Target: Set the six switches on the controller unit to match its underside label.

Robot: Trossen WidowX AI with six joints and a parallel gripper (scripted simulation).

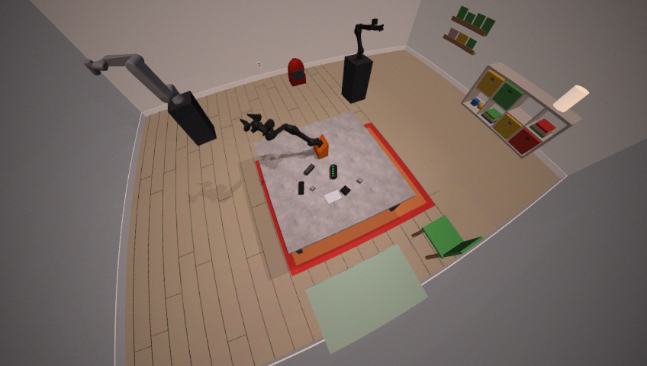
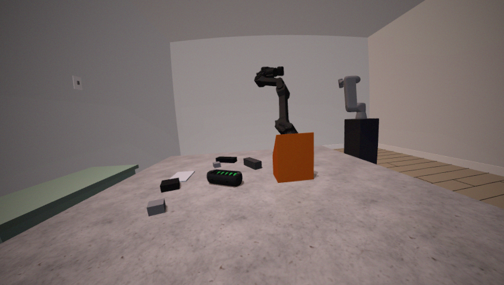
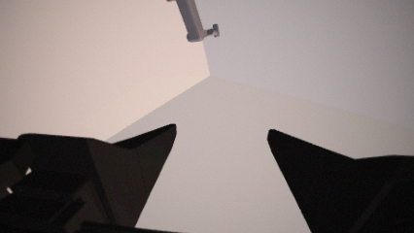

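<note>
Now: the black box 65 cm ahead of my gripper tip, 62 cm below it and 57 cm to the left of it. Also, from my gripper tip: black bar: 62 cm below, 44 cm ahead, 21 cm to the left; white sheet: 65 cm ahead, 63 cm below, 44 cm to the left; small grey block: 75 cm to the left, 63 cm ahead, 62 cm below.
</note>
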